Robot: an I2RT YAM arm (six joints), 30 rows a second.
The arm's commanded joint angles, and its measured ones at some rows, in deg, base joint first. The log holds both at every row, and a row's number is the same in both.
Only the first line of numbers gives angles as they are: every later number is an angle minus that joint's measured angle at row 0.
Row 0, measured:
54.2 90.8 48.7 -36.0 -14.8 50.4
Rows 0 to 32, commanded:
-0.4 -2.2 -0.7 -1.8 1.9 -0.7
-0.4 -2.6 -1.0 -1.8 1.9 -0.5
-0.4 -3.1 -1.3 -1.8 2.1 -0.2
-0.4 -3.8 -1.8 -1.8 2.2 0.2
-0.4 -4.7 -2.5 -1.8 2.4 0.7
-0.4 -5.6 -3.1 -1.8 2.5 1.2
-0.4 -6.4 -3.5 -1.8 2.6 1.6
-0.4 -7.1 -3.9 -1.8 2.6 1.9
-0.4 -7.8 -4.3 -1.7 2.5 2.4
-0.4 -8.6 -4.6 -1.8 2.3 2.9
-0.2 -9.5 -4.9 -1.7 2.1 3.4
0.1 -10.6 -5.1 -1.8 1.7 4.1
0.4 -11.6 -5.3 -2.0 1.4 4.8
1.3 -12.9 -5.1 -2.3 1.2 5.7
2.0 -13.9 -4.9 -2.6 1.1 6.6
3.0 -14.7 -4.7 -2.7 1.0 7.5
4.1 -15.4 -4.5 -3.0 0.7 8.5
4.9 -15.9 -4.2 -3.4 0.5 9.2
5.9 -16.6 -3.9 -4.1 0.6 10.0
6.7 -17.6 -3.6 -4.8 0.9 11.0
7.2 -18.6 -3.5 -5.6 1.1 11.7
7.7 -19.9 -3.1 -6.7 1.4 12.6
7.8 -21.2 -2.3 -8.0 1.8 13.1
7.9 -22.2 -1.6 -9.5 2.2 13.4
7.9 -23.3 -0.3 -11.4 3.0 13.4
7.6 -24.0 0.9 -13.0 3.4 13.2
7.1 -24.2 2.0 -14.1 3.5 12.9
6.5 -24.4 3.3 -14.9 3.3 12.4
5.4 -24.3 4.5 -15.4 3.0 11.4
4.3 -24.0 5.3 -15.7 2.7 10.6
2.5 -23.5 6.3 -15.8 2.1 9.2
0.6 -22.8 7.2 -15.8 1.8 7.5
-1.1 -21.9 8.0 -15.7 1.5 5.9
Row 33, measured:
2.1 -23.0 5.6 -12.5 1.2 9.6
